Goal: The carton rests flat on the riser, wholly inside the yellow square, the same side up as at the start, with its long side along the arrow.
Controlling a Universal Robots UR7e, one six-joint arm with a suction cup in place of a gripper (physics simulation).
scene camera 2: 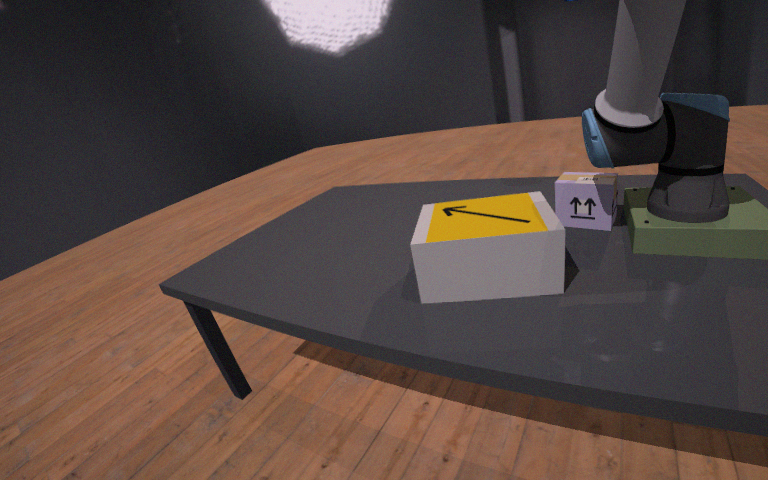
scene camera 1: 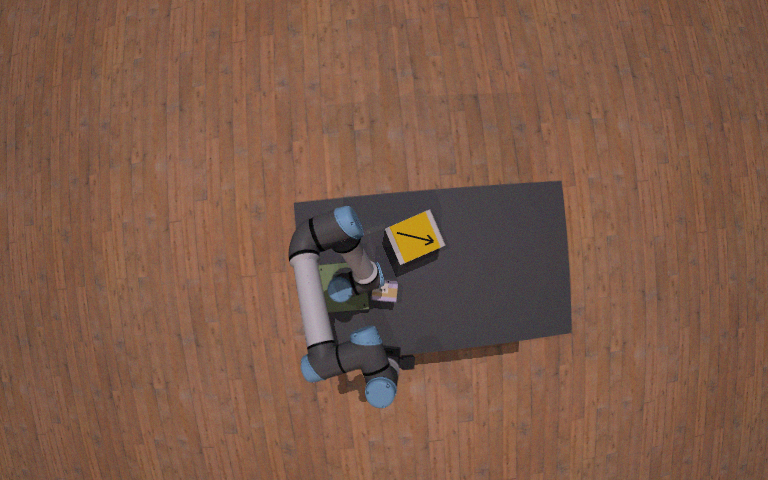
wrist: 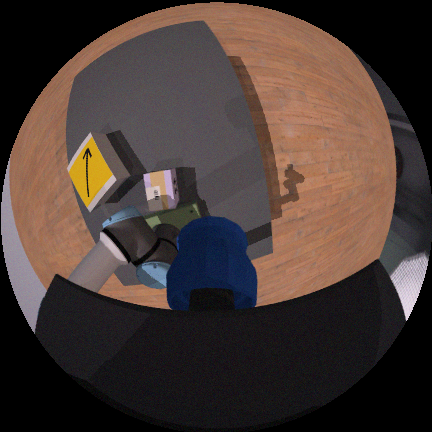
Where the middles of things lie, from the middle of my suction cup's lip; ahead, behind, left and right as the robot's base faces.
Now: suction cup 4 cm past the carton (scene camera 2: pixel 587 200), 14 cm to the right of it and 47 cm above it. Round my suction cup: riser (scene camera 2: pixel 508 246) (9 cm ahead, 43 cm to the left, 46 cm below).
